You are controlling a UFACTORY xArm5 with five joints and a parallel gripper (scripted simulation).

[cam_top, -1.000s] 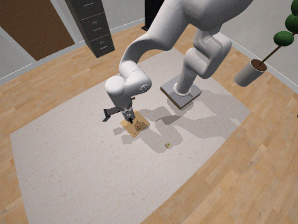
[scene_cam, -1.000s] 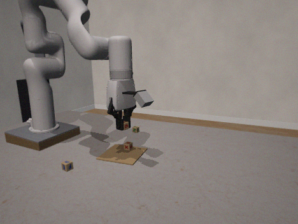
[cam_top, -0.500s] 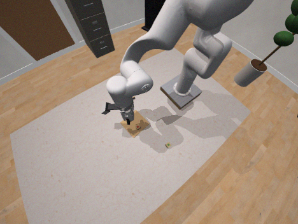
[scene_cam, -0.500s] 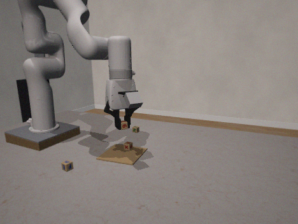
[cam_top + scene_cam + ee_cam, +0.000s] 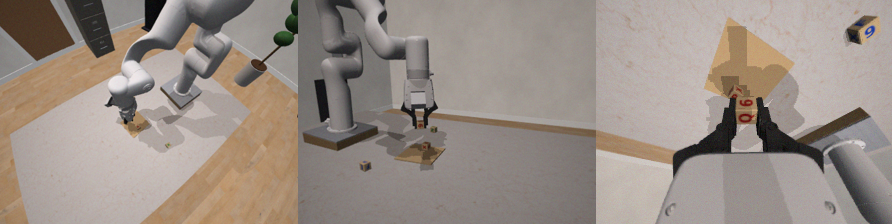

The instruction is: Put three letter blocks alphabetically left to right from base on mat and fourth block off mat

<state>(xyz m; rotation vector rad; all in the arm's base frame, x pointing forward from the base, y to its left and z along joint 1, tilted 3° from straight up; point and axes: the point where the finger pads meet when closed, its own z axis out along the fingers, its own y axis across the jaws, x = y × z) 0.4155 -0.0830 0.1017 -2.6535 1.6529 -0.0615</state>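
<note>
The tan mat lies 10 mm behind my hand, 10 mm to the left of it and 120 mm below it. From my hand the other things lie so: blue-lettered block (130 mm behind, 150 mm to the right, 110 mm below).
</note>
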